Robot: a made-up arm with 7 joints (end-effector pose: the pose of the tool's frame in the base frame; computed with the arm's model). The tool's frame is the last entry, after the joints. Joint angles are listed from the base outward.
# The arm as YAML. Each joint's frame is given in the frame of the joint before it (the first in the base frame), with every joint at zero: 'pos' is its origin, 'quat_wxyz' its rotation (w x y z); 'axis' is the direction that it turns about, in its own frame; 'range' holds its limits. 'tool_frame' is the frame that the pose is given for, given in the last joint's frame.
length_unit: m
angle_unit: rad
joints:
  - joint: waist
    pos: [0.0, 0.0, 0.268]
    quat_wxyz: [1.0, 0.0, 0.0, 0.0]
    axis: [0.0, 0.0, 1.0]
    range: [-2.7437, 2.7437]
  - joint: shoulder
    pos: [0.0, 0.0, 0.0]
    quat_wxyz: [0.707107, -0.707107, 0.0, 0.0]
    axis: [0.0, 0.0, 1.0]
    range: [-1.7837, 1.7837]
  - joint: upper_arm
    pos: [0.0, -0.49, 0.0]
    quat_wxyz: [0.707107, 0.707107, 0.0, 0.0]
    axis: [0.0, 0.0, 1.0]
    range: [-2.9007, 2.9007]
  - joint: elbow
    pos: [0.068, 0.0, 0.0]
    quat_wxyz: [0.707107, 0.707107, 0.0, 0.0]
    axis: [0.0, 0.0, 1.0]
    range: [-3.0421, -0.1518]
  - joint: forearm
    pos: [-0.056, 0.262, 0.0]
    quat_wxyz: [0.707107, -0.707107, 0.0, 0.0]
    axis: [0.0, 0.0, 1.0]
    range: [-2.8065, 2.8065]
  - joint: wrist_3
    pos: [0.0, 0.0, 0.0]
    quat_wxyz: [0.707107, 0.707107, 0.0, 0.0]
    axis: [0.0, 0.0, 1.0]
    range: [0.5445, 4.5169]
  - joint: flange
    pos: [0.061, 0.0, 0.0]
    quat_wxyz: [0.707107, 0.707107, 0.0, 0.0]
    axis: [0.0, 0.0, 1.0]
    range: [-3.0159, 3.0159]
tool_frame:
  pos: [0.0, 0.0, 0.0]
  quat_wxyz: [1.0, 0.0, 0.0, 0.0]
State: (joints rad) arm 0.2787 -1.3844 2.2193 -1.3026 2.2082 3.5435 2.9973
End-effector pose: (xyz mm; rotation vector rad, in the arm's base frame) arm -639.5 87.1 236.8 -1.3158 1.9441 1.6512
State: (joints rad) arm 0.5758 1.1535 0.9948 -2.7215 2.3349 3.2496 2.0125
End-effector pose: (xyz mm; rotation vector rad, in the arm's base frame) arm 176.5 271.1 248.7 0.2222 -2.2194 0.1845
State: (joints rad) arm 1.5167 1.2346 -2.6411 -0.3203 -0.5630 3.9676 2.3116
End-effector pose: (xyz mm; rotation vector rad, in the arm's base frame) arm 79.7 669.9 538.5 -1.0456 -1.9546 -1.7214
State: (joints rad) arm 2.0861 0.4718 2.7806 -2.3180 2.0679 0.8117 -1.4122
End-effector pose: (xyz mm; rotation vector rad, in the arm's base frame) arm -4.3 -169.2 721.1 -0.9374 -0.5616 -2.0701
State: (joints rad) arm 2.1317 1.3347 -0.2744 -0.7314 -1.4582 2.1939 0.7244
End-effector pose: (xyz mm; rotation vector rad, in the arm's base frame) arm -398.7 688.6 220.3 0.8759 2.0242 1.9105
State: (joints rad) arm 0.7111 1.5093 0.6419 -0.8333 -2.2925 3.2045 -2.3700
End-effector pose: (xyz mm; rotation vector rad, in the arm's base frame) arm 397.7 587.2 138.2 -1.8442 1.1485 0.3837
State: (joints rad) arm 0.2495 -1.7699 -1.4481 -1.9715 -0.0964 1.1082 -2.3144
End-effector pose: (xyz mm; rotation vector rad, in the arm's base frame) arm -290.7 -454.2 232.2 -1.1710 -1.8606 -2.0911
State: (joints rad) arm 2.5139 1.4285 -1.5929 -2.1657 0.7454 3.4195 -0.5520
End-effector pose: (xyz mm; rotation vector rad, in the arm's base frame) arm -151.5 512.4 376.2 1.1022 1.3671 1.9121
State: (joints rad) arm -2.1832 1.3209 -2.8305 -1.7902 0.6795 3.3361 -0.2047
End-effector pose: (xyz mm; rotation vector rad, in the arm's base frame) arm -305.9 -319.6 720.2 -0.2931 -0.2958 -1.6869
